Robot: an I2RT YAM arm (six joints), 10 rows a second.
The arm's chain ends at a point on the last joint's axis. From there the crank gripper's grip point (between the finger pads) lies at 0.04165 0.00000 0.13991 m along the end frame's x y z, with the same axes.
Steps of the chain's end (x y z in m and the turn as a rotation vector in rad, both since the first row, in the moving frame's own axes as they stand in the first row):
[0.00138, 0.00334, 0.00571, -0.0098, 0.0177, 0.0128]
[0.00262, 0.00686, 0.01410, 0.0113, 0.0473, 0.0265]
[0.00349, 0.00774, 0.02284, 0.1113, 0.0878, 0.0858]
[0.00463, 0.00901, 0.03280, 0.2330, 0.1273, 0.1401]
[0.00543, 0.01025, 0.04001, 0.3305, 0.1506, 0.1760]
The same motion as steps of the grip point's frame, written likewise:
[0.00384, 0.00526, 0.00494, -0.0098, 0.0177, 0.0128]
[0.00919, 0.00648, 0.01197, 0.0113, 0.0473, 0.0265]
[0.01607, -0.00347, 0.01800, 0.1113, 0.0878, 0.0858]
[0.02370, -0.01550, 0.02336, 0.2330, 0.1273, 0.1401]
[0.02884, -0.02476, 0.02600, 0.3305, 0.1506, 0.1760]

